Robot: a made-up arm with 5 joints. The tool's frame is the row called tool.
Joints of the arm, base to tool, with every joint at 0 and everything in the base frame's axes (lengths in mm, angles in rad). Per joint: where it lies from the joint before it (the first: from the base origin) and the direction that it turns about. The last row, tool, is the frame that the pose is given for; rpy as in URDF.
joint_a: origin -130 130 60 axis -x
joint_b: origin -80 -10 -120 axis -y
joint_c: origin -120 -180 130 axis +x
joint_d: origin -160 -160 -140 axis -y
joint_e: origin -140 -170 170 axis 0.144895 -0.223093 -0.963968
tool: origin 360 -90 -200 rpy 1.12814 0.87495 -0.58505
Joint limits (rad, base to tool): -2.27..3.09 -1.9..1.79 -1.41..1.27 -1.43..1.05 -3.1..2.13
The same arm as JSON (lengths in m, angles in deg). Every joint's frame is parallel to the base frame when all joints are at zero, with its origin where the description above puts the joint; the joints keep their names.
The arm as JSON. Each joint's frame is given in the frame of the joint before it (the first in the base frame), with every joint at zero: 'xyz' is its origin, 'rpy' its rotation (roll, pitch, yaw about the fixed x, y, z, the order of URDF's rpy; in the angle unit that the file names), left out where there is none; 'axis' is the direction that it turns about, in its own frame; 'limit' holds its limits. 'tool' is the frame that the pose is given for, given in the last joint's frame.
{
  "units": {
    "length": "m",
    "angle": "deg"
  },
  "joints": [
    {
      "name": "joint_a",
      "type": "revolute",
      "origin": {
        "xyz": [
          -0.13,
          0.13,
          0.06
        ]
      },
      "axis": [
        -1.0,
        0.0,
        0.0
      ],
      "limit": {
        "lower": -130.06,
        "upper": 177.04
      }
    },
    {
      "name": "joint_b",
      "type": "revolute",
      "origin": {
        "xyz": [
          -0.08,
          -0.01,
          -0.12
        ]
      },
      "axis": [
        0.0,
        -1.0,
        0.0
      ],
      "limit": {
        "lower": -108.86,
        "upper": 102.56
      }
    },
    {
      "name": "joint_c",
      "type": "revolute",
      "origin": {
        "xyz": [
          -0.12,
          -0.18,
          0.13
        ]
      },
      "axis": [
        1.0,
        0.0,
        0.0
      ],
      "limit": {
        "lower": -80.79,
        "upper": 72.77
      }
    },
    {
      "name": "joint_d",
      "type": "revolute",
      "origin": {
        "xyz": [
          -0.16,
          -0.16,
          -0.14
        ]
      },
      "axis": [
        0.0,
        -1.0,
        0.0
      ],
      "limit": {
        "lower": -81.93,
        "upper": 60.16
      }
    },
    {
      "name": "joint_e",
      "type": "revolute",
      "origin": {
        "xyz": [
          -0.14,
          -0.17,
          0.17
        ]
      },
      "axis": [
        0.144895,
        -0.223093,
        -0.963968
      ],
      "limit": {
        "lower": -177.62,
        "upper": 122.04
      }
    }
  ],
  "tool": {
    "origin": {
      "xyz": [
        0.36,
        -0.09,
        -0.2
      ],
      "rpy": [
        64.64,
        50.13,
        -33.52
      ]
    }
  }
}

